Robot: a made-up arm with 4 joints.
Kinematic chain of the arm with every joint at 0, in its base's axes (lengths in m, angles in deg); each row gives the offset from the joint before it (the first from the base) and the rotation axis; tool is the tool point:
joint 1: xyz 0 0 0.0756 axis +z
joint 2: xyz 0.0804 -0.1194 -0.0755 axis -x
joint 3: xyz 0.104 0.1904 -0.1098 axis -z
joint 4: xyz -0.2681 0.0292 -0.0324 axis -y
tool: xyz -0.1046 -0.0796 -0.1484
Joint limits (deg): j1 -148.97..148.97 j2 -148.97..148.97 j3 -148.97..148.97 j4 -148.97..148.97
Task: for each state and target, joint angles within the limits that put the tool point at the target. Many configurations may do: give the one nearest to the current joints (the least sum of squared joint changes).
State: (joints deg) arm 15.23 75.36 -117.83 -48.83
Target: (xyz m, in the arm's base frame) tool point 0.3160 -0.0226 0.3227
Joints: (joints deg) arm 28.94 125.64 -94.16 -25.44
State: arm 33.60 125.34 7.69 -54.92
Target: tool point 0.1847 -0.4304 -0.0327
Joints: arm 57.79 133.93 8.71 -46.33
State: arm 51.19 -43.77 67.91 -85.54
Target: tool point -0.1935 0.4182 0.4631
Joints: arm 74.59 -59.73 118.15 -59.68
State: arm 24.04 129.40 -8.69 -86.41
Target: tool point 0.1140 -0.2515 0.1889
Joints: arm 52.36 112.19 -38.91 -40.69
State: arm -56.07 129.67 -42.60 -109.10
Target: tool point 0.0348 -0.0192 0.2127
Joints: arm -44.76 143.64 -64.38 -70.23
